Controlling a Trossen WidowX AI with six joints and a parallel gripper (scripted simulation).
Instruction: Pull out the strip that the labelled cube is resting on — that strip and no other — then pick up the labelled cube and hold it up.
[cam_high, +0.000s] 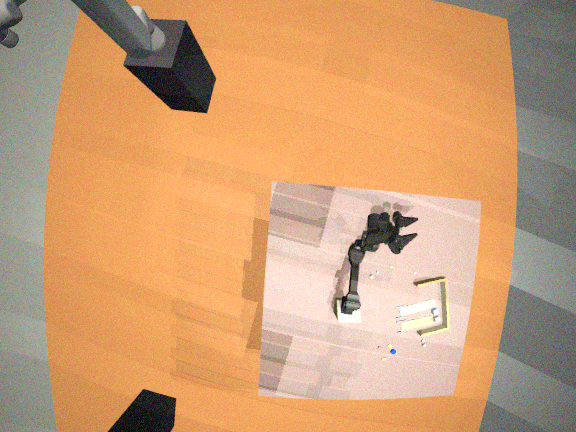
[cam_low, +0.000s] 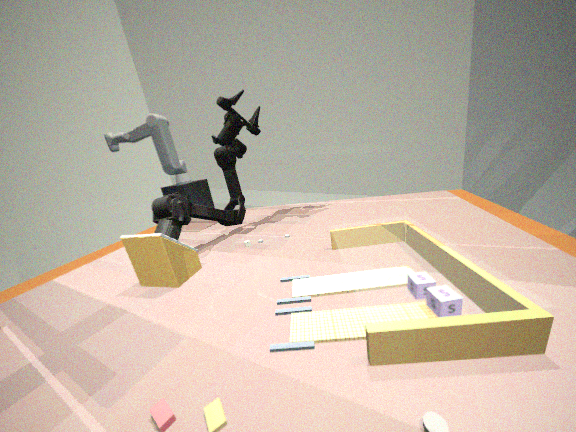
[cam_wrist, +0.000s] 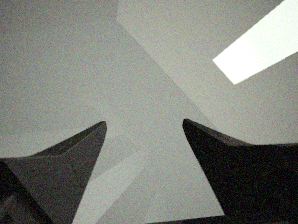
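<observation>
The pink chip lies 730 mm to the right of my gripper tip, 480 mm below it and 210 mm ahead of it. From my gripper tip the other things lie so: blue disc 740 mm to the right, 480 mm below, 300 mm ahead.
</observation>
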